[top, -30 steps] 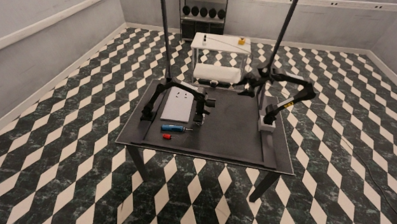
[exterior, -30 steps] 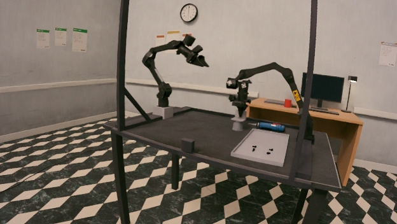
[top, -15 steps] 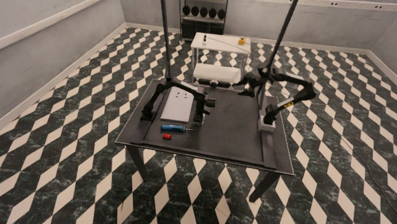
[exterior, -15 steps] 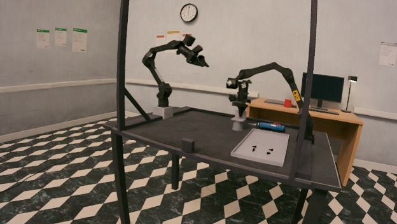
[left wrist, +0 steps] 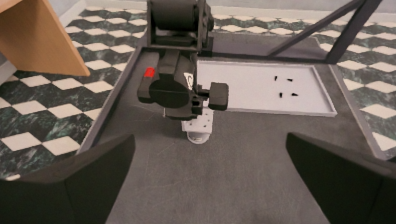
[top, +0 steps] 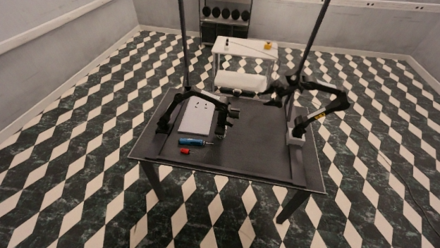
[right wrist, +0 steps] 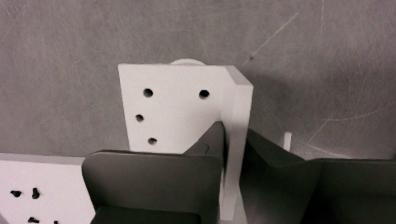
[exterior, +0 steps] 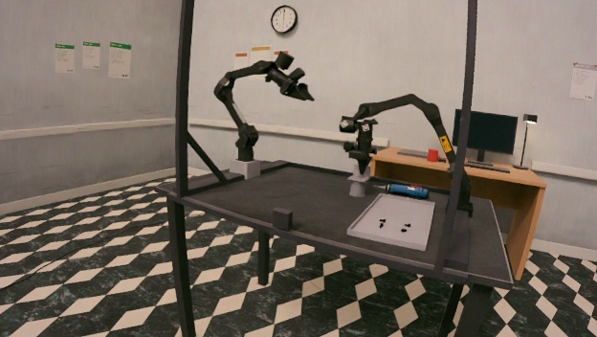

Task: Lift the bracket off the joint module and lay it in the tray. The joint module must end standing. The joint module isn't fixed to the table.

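Right now my right hand is 230 mm past the grey tray, 180 mm to the left of it and 110 mm above it. From my right hand the other things lie so: white bracket: 30 mm behind, 40 mm below; then small red part: 140 mm ahead, 210 mm to the right, 100 mm below; then joint module: 30 mm behind, 80 mm below.
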